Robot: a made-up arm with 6 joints.
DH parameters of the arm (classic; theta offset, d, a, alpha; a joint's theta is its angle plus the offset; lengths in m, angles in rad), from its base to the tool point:
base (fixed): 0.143 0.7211 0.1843 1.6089
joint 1: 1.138 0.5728 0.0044 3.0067
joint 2: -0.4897 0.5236 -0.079 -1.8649
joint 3: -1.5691 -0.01 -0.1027 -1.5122
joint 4: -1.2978 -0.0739 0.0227 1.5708
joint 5: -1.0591 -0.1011 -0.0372 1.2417
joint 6: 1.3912 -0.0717 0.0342 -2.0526
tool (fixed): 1.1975 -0.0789 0 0
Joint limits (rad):
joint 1: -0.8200..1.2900
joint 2: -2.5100..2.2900
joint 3: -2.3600..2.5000
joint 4: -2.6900..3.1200
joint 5: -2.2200..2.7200
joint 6: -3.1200..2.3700
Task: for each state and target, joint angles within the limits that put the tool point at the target. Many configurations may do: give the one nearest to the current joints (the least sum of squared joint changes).
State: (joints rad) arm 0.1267 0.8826 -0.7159 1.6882 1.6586 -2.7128
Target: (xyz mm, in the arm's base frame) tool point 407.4 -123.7 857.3
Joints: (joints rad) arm 0.1303 1.6759 -1.4230 2.0454 1.7002 -2.5168
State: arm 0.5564 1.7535 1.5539 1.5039 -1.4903 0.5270
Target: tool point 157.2 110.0 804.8
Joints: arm 0.2428 2.2900 1.6006 1.5232 -1.2271 0.7300
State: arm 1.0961 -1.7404 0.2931 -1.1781 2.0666 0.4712
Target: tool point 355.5 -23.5 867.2
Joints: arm 0.8255 -1.5764 0.6972 -1.0096 2.3454 0.8261
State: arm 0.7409 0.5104 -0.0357 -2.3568 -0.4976 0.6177
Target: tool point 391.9 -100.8 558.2
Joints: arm 1.2535 0.4415 0.5503 -2.4520 -0.5202 0.7380
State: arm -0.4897 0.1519 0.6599 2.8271 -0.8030 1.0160
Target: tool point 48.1 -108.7 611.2
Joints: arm -0.3968 0.2534 0.3465 2.7597 -0.5884 1.2341
